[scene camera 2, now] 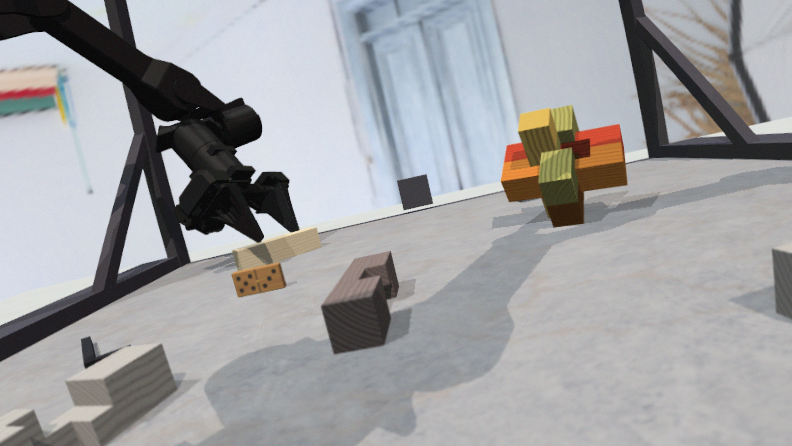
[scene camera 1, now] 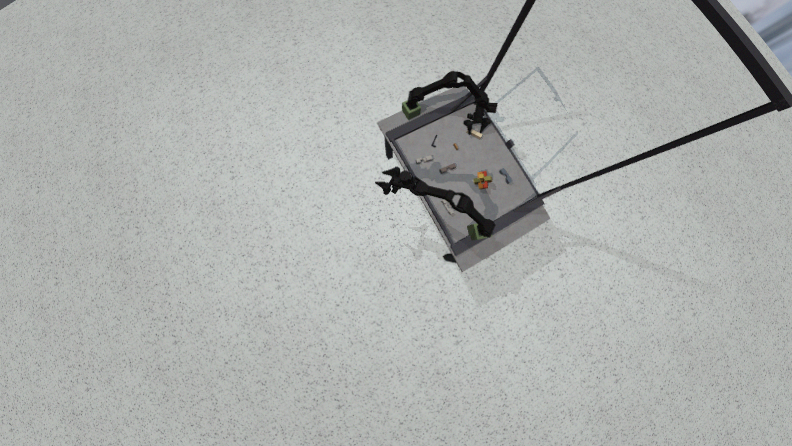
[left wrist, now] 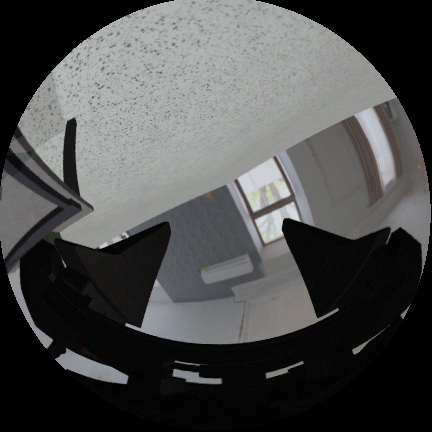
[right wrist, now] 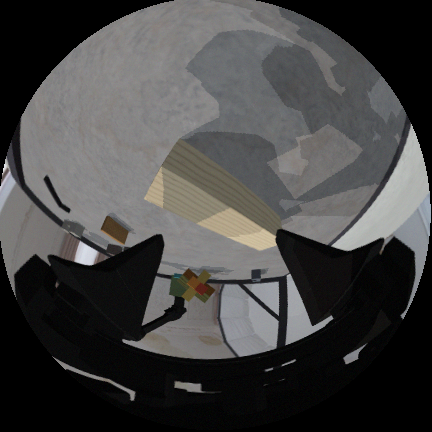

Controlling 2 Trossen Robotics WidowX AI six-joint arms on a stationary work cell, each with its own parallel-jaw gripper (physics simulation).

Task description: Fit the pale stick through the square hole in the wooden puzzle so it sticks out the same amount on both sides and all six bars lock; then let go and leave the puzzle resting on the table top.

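Places are measured from the left arm's base along level axes (x ahead, y left, z up), in millimetres.
Pixels of known places: left gripper, between the fingertips: (scene camera 1: 378,177) (left wrist: 227,225) (right wrist: 52,269); right gripper, between the fingertips: (scene camera 2: 280,235) (scene camera 1: 474,133) (right wrist: 220,238); left arm's base, origin of its link: (scene camera 1: 482,230); right arm's base, origin of its link: (scene camera 1: 411,105).
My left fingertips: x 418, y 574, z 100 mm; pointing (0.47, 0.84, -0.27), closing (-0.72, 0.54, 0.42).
Observation:
Ahead of a thing's pixels: the offset from my left fingertips to its top centre. Level surfaces: height alone.
The pale stick @(dx +281, dy -743, dz -189 mm) (scene camera 1: 476,134) (scene camera 2: 302,242) (right wrist: 220,205) lies flat on the table top @(dz -217 mm) (scene camera 1: 468,157) (scene camera 2: 609,332). My right gripper (scene camera 1: 477,129) (scene camera 2: 278,234) (right wrist: 220,238) is open and empty, pointing down low over the stick; in the right wrist view one stick end appears beside a fingertip. The wooden puzzle (scene camera 1: 482,180) (scene camera 2: 557,171) (right wrist: 194,286), of red, orange, yellow and green bars, stands on the table away from the stick. I cannot tell clearly where its square hole is. My left gripper (scene camera 1: 381,177) (left wrist: 227,225) is open and empty, out past the table's edge.
An orange domino @(dx +203, dy -582, dz -193 mm) (scene camera 1: 455,146) (scene camera 2: 258,279) (right wrist: 115,230) lies near the stick. A brown notched block @(dx +50, dy -482, dz -189 mm) (scene camera 1: 447,167) (scene camera 2: 357,315), a grey notched block @(dx +144, dy -333, dz -189 mm) (scene camera 1: 423,159) (scene camera 2: 133,376), a black L-shaped piece @(dx +274, dy -453, dz -209 mm) (scene camera 1: 433,141) (right wrist: 57,195) and a blue-grey piece @(dx -77, dy -885, dz -189 mm) (scene camera 1: 505,176) lie around the table.

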